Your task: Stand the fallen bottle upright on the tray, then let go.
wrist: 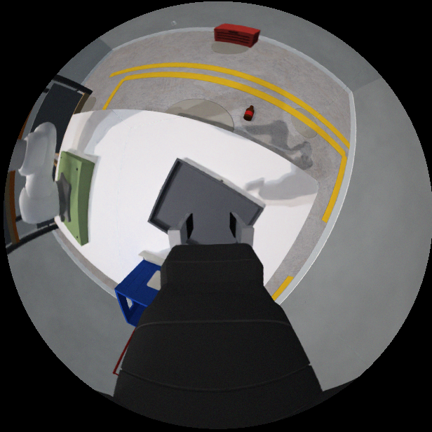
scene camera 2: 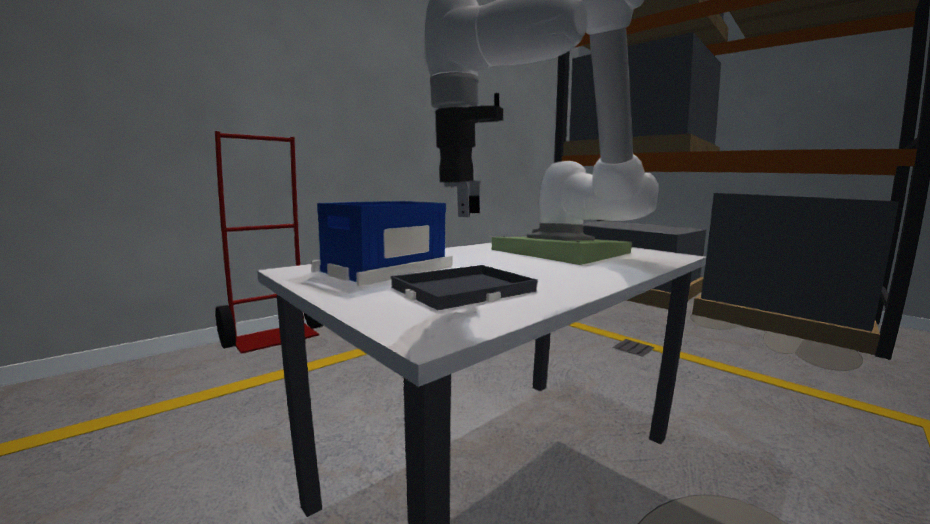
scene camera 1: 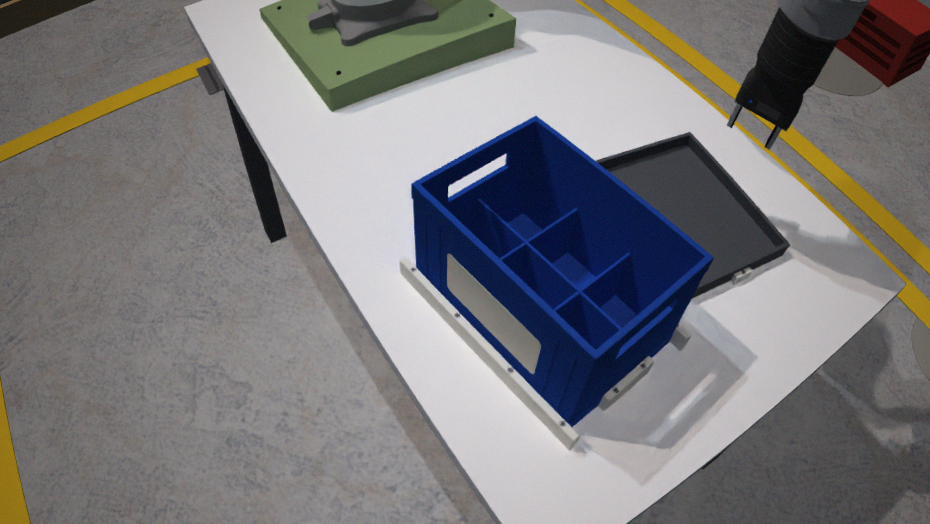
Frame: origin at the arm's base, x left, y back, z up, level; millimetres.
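Seen in the pictures: gripper, fingertip midpoint: [scene camera 2: 469,214] [scene camera 1: 750,133]; arm's base, origin of the base link: [scene camera 2: 560,239] [scene camera 1: 376,11].
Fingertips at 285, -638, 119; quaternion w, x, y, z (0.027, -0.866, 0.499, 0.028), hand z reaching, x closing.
Pixels of each thing's top centre, then the offset from my fingertips to it, as dx, dy, dz.
- dark grey tray, middle of its top: [scene camera 1: 692,201] [scene camera 2: 464,277] -39, +19, -138
- blue crate, middle of its top: [scene camera 1: 562,219] [scene camera 2: 383,202] -321, -33, +12
The brown bottle [wrist: 249,113] with a red label shows small in the wrist view, on the floor beyond the table's long edge, near the yellow lines. It does not show in the two scene views. The dark grey tray [scene camera 1: 738,188] [scene camera 2: 449,300] [wrist: 165,190] lies on the white table with no bottle on it. My gripper [scene camera 1: 753,135] [scene camera 2: 467,206] [wrist: 211,220] is open, with nothing between its fingers. It hangs high above the table, and in the wrist view its fingers show in front of the tray.
A blue crate [scene camera 1: 494,260] [scene camera 2: 370,240] [wrist: 137,282] with dividers stands beside the tray, along pale rails [scene camera 1: 481,348]. The robot's green base block [scene camera 1: 416,58] [scene camera 2: 559,247] [wrist: 85,200] is at the table's other end. A red box [scene camera 1: 891,39] [wrist: 237,35] stands on the floor.
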